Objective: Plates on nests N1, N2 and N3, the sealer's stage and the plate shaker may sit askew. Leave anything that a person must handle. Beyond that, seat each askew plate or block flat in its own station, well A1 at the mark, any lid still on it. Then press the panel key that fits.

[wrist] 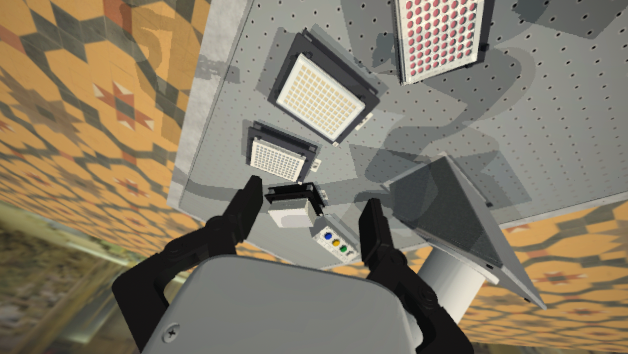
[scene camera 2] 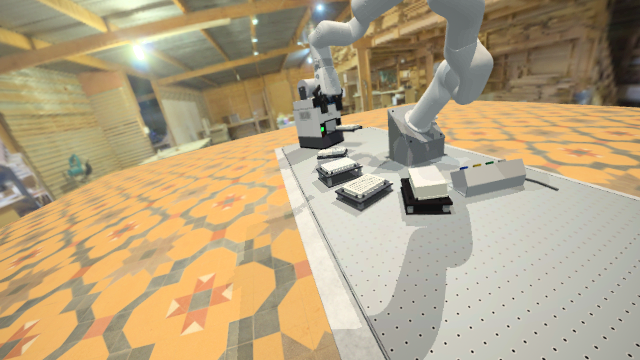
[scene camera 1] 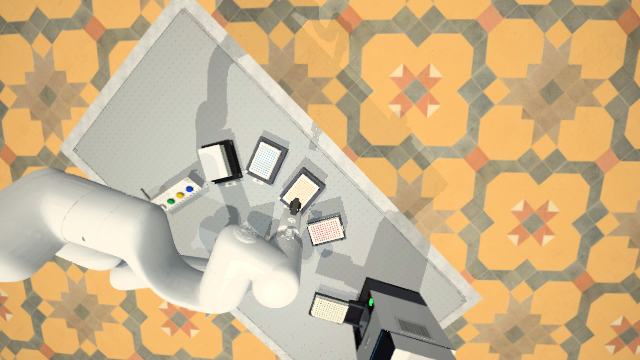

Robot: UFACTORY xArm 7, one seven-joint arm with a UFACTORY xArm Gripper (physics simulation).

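My gripper point(scene camera 1: 295, 204) point(scene camera 2: 331, 106) point(wrist: 313, 199) is open and empty, high above the table. A yellow-well plate point(scene camera 1: 302, 187) point(scene camera 2: 340, 166) point(wrist: 320, 100) and a blue-well plate point(scene camera 1: 266, 160) point(scene camera 2: 366, 185) point(wrist: 277, 160) sit on dark nests. A red-well plate point(scene camera 1: 326, 230) point(scene camera 2: 332, 151) point(wrist: 442, 35) lies on a low dark base; its edges look slightly turned from it. A white block point(scene camera 1: 214, 162) point(scene camera 2: 428, 182) point(wrist: 291, 212) stands offset on a black station. A pale plate point(scene camera 1: 329, 307) point(scene camera 2: 350, 127) is on the sealer's stage. Small tilts and A1 marks are unclear.
The key panel point(scene camera 1: 180, 194) point(scene camera 2: 487, 177) point(wrist: 335, 245) has blue, yellow, green and whitish keys, beside the block's station. The sealer point(scene camera 1: 405, 320) point(scene camera 2: 320, 120) stands at one table end with a green light. The arm's base point(scene camera 2: 415, 140) point(wrist: 440, 200) stands near the plates.
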